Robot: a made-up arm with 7 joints. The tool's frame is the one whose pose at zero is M.
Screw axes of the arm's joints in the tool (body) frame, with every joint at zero. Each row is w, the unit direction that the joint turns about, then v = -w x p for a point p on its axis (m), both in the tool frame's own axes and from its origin. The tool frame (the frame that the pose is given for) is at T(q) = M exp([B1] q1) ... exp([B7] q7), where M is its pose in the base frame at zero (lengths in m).
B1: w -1 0 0 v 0.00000 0.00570 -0.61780
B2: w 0 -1 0 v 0.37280 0.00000 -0.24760
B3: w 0 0 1 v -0.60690 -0.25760 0.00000
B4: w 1 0 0 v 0.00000 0.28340 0.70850
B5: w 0 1 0 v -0.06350 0.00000 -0.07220
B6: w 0 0 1 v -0.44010 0.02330 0.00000
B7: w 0 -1 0 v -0.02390 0.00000 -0.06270
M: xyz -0.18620 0.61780 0.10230 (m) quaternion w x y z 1 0 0 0
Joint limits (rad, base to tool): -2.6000..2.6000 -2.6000..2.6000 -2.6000..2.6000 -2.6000..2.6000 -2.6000..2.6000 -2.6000..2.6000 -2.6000..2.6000
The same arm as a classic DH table. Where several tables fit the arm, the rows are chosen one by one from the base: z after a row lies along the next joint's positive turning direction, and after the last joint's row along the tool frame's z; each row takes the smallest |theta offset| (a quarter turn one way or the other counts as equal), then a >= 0, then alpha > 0; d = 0 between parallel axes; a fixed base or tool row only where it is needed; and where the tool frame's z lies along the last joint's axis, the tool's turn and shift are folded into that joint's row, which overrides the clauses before.
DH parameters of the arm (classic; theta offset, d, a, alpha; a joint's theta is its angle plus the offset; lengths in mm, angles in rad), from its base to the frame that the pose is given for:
base (fixed): -1.5708 96.6 0.0 1.5708
joint 1: 1.5708 -61.4 378.5 1.5708
joint 2: -1.5708 -10.9 10.0 -1.5708
joint 3: -1.5708 -89.4 101.6 -1.5708
joint 4: 1.5708 -329.8 219.9 -1.5708
joint 5: -1.5708 268.4 48.9 1.5708
joint 6: 0.0000 -87.4 86.0 1.5708
joint 7: 0.0000 -440.1 -62.7 -1.5708
tool (fixed): 0.0000 23.9 0.0 0.0000
Joint limits (rad, base to tool): -2.6000..2.6000 -2.6000..2.6000 -2.6000..2.6000 -2.6000..2.6000 -2.6000..2.6000 -2.6000..2.6000 -2.6000..2.6000

